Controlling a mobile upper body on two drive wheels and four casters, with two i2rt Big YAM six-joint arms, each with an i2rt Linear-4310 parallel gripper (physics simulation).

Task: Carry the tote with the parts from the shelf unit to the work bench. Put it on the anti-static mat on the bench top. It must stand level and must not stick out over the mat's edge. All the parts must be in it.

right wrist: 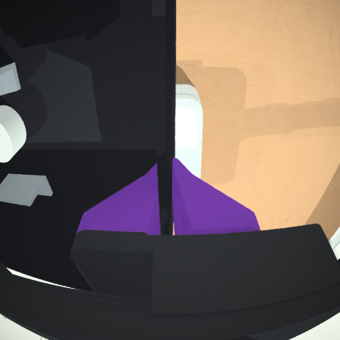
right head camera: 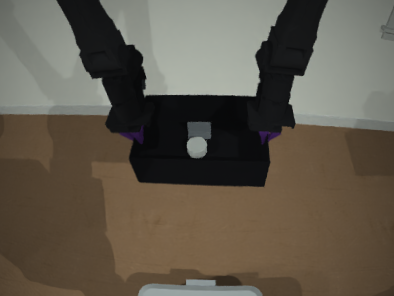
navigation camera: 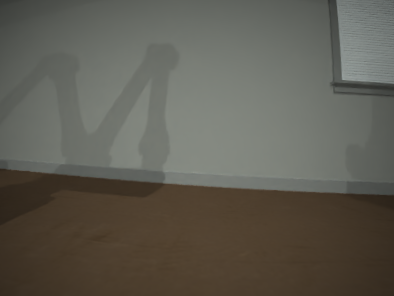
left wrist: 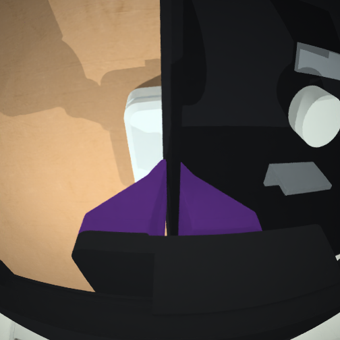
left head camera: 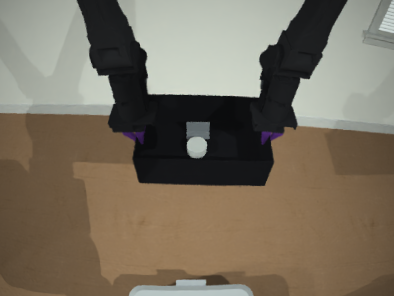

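I hold the black tote level above the wooden floor between both arms. In it lie a white cylinder, a grey block and a grey bracket. My left gripper is shut on the tote's left end wall; in the left wrist view its purple fingers pinch the thin wall. My right gripper is shut on the right end wall, which the right wrist view shows between its fingers. The bench, the mat and the shelf unit are not in view.
A pale wall with a baseboard stands close ahead. A window with blinds is at the upper right. My own base shows at the bottom edge. Wooden floor lies all around.
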